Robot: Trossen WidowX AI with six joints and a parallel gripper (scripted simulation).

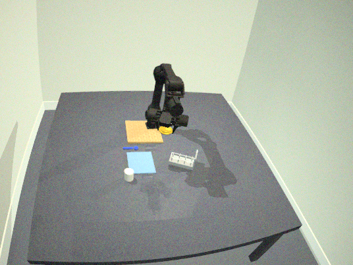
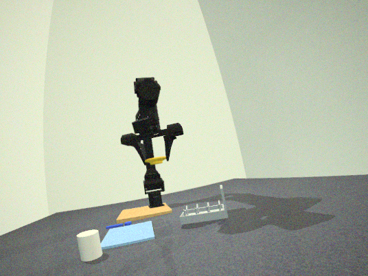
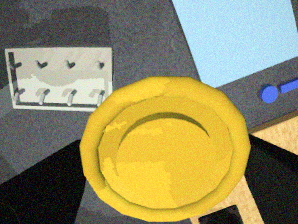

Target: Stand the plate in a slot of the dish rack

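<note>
Right now my gripper tip is 16 cm above the grey dish rack, 10 cm to the right of it and 4 cm short of it. From my gripper tip the other things lie so: yellow plate (1 cm above); then small blue spoon (18 cm below, 14 cm to the right, 10 cm behind); then light blue mat (18 cm below, 11 cm to the right, 1 cm ahead).
</note>
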